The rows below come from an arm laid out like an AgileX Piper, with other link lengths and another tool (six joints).
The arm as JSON. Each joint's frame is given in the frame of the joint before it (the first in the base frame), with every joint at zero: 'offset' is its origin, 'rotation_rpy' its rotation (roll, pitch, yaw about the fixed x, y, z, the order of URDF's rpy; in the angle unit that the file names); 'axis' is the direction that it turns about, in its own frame. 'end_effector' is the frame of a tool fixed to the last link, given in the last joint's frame.
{
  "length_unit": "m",
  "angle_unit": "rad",
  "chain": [
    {
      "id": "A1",
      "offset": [
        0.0,
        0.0,
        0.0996
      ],
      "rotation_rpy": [
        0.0,
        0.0,
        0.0
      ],
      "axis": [
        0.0,
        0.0,
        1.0
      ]
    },
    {
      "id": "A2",
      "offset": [
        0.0,
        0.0,
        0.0
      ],
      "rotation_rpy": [
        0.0,
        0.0,
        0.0
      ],
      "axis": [
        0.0,
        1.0,
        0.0
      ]
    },
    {
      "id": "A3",
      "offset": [
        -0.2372,
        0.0,
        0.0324
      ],
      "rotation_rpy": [
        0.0,
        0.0,
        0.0
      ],
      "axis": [
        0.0,
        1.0,
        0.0
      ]
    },
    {
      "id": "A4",
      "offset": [
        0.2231,
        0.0,
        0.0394
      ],
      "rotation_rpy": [
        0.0,
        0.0,
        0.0
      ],
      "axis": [
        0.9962,
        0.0,
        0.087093
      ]
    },
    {
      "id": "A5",
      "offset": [
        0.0,
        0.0,
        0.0
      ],
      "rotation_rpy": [
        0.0,
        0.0,
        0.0
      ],
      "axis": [
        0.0,
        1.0,
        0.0
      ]
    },
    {
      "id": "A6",
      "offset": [
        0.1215,
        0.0,
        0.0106
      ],
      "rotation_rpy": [
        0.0,
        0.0,
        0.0
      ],
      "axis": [
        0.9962,
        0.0,
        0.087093
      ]
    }
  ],
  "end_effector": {
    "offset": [
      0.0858,
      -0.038,
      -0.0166
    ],
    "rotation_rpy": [
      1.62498,
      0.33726,
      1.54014
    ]
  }
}
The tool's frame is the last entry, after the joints.
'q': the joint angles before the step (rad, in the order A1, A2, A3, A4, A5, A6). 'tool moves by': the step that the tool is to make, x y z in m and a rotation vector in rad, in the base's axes. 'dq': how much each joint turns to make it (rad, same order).
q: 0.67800 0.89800 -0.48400 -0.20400 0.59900 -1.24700
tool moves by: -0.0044 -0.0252 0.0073 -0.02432 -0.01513 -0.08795
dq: -0.00043 -0.08401 0.00712 -0.09367 0.10077 0.11444
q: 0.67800 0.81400 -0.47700 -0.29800 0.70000 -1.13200
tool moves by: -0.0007 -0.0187 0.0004 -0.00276 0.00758 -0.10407
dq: -0.00008 -0.02023 0.00005 -0.06887 0.05914 0.12880
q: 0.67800 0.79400 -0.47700 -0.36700 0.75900 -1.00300
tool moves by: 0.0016 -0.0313 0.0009 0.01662 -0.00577 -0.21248
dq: 0.00037 0.00085 0.00002 -0.13215 0.07229 0.27034
